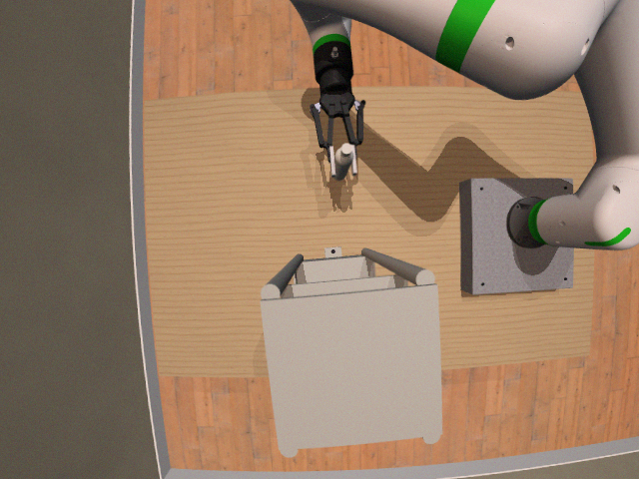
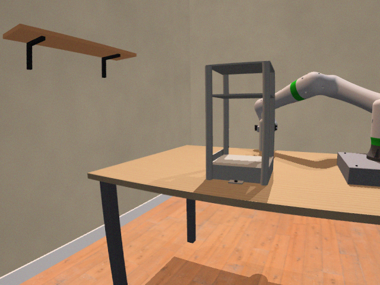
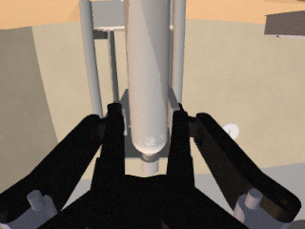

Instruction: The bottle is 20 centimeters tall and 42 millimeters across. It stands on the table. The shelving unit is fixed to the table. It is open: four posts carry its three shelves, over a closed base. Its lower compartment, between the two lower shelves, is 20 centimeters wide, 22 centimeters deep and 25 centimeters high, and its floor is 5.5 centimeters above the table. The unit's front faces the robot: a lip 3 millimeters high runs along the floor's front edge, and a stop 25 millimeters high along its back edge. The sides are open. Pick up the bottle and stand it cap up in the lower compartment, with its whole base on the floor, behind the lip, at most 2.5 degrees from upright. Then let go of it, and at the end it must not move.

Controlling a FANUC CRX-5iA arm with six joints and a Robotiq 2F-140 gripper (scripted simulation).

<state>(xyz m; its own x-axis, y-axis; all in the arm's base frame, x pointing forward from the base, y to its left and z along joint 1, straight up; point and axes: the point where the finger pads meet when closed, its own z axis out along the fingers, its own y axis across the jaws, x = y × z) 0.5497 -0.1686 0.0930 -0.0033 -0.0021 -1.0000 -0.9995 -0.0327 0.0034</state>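
Now: the shelving unit 30 mm ahead of my hand, 350 mm to the left of it and 50 mm above it.
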